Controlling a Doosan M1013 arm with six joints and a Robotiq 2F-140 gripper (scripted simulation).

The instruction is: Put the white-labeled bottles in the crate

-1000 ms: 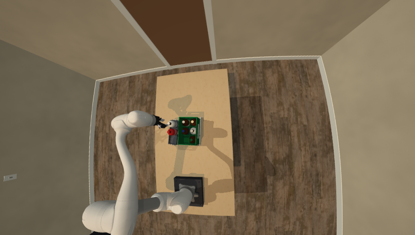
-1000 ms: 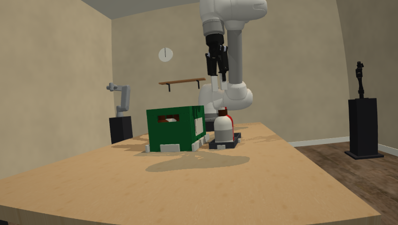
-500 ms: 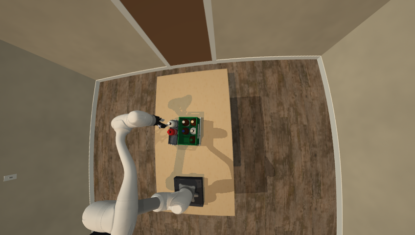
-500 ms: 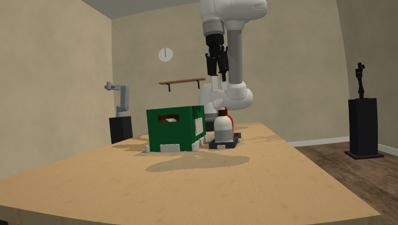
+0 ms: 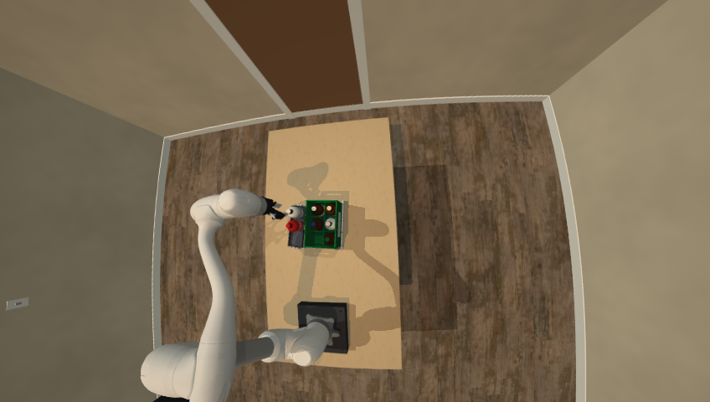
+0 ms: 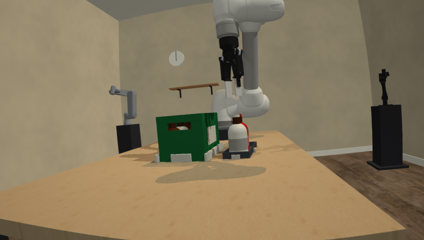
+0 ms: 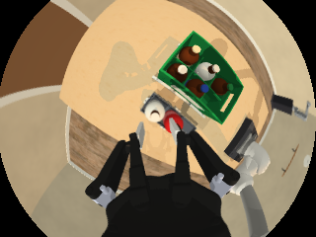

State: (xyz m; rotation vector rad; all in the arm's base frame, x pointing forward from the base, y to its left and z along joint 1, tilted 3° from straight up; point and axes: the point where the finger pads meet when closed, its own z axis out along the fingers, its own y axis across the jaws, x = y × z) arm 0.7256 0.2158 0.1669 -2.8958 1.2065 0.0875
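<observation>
Now: hand 170 mm above the white-labeled bottle. Round my hand: dark tray (90 mm behind, 240 mm below); then green crate (60 mm behind, 210 mm to the right, 170 mm below); then red-labeled bottle (80 mm behind, 170 mm below).
</observation>
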